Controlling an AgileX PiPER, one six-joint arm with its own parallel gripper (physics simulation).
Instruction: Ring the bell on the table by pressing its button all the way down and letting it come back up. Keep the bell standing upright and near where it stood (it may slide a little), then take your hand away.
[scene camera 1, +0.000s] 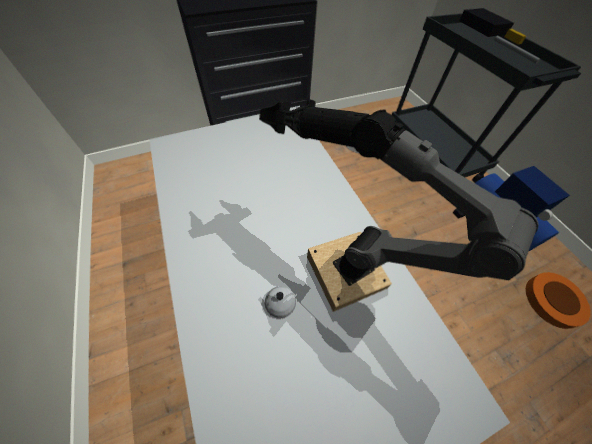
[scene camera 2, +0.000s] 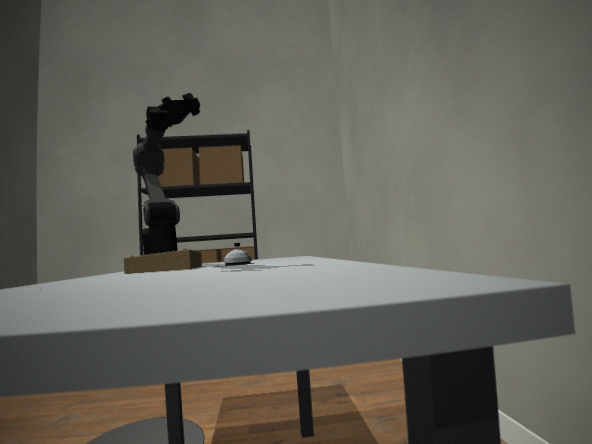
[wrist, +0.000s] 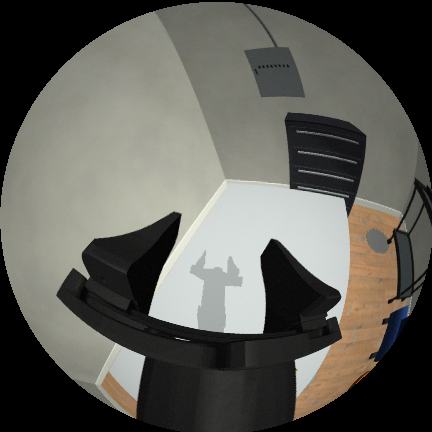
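The bell (scene camera 1: 280, 303) (scene camera 2: 237, 257), a silvery dome with a small black button on top, stands upright on the white table (scene camera 1: 240, 190) (scene camera 2: 350, 290) (wrist: 250, 210), beside the wooden base block. It does not show in the wrist view. My gripper (wrist: 224, 237) is open, its two black fingers wide apart with nothing between them. In scene camera 1 the gripper (scene camera 1: 272, 117) shows at the end of the outstretched arm. In scene camera 2 the gripper (scene camera 2: 192, 104) is high above the table, well clear of the bell.
The wooden block (scene camera 1: 325, 280) (scene camera 2: 160, 263) carries the arm's base, close to the bell. A dark drawer cabinet (scene camera 1: 255, 45) (wrist: 325, 162) stands beyond the table's far end. A dark cart (scene camera 1: 520, 82) and an orange round object (scene camera 1: 537, 305) are off the table's right side.
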